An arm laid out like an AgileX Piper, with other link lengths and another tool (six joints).
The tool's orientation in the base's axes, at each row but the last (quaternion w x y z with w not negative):
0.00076 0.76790 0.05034 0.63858
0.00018 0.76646 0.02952 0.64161
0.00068 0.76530 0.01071 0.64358
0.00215 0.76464 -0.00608 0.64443
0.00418 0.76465 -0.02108 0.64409
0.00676 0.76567 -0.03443 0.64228
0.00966 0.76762 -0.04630 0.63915
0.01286 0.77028 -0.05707 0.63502
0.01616 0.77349 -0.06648 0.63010
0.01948 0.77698 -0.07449 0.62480
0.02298 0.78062 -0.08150 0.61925
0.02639 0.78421 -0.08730 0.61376
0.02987 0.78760 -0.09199 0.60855
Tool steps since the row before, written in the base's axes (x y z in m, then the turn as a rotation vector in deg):
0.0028 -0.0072 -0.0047 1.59 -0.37 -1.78
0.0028 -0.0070 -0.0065 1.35 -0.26 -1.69
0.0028 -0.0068 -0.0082 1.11 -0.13 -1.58
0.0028 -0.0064 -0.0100 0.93 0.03 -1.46
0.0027 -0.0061 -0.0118 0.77 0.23 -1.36
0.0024 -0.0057 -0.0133 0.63 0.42 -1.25
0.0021 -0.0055 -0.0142 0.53 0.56 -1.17
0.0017 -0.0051 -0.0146 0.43 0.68 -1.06
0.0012 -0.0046 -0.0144 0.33 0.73 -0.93
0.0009 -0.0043 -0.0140 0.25 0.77 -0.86
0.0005 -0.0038 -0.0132 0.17 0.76 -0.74
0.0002 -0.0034 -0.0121 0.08 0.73 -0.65
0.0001 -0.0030 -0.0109 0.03 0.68 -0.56
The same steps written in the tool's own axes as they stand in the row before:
-0.0047 0.0071 0.0032 -1.49 0.37 1.86
-0.0062 0.0069 0.0036 -1.44 0.26 1.62
-0.0077 0.0067 0.0041 -1.37 0.12 1.36
-0.0093 0.0064 0.0045 -1.28 -0.03 1.16
-0.0110 0.0062 0.0049 -1.22 -0.23 0.98
-0.0124 0.0060 0.0050 -1.14 -0.42 0.81
-0.0132 0.0059 0.0051 -1.09 -0.55 0.69
-0.0136 0.0057 0.0050 -1.01 -0.66 0.56
-0.0135 0.0053 0.0046 -0.90 -0.71 0.43
-0.0131 0.0050 0.0045 -0.86 -0.74 0.33
-0.0123 0.0045 0.0041 -0.76 -0.73 0.23
-0.0113 0.0041 0.0037 -0.69 -0.69 0.13
-0.0102 0.0036 0.0034 -0.61 -0.64 0.06

